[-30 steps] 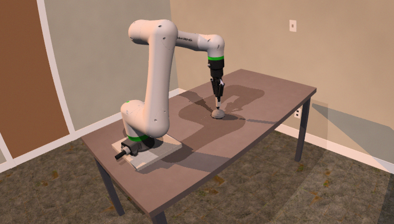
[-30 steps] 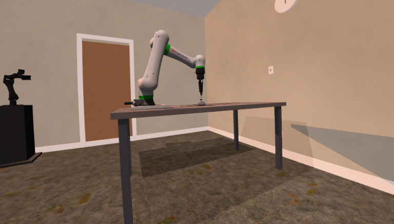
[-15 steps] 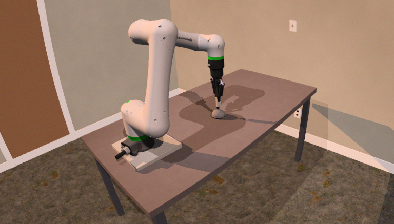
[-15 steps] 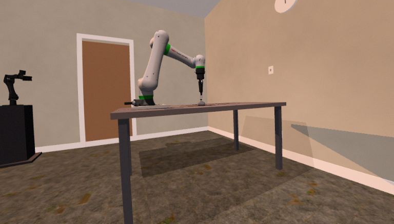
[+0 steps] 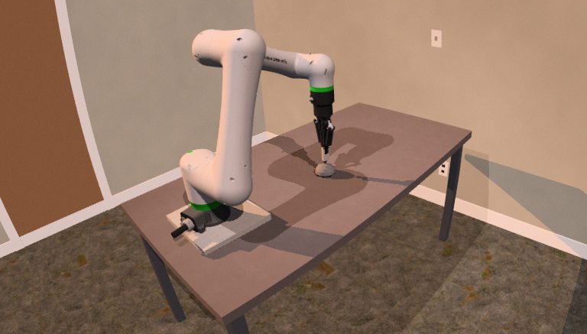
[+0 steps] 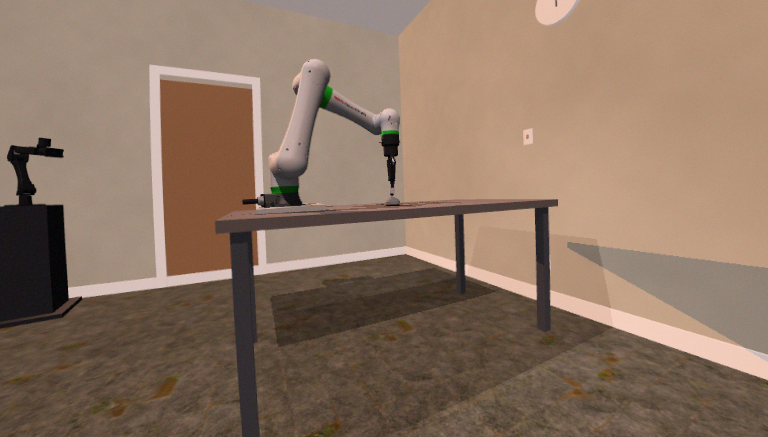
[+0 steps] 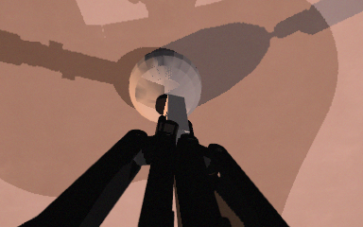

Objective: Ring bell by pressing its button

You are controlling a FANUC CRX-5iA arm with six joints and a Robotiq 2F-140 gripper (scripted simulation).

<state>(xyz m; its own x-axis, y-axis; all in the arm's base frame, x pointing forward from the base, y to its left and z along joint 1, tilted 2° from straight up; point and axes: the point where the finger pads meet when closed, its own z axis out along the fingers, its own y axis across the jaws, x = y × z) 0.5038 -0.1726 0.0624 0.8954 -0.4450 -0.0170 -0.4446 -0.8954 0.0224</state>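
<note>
Right now the bell button is 4 cm below my hand and 1 cm to the left of it. Also, from my hand: grey dome bell 6 cm below, 1 cm to the left.
</note>
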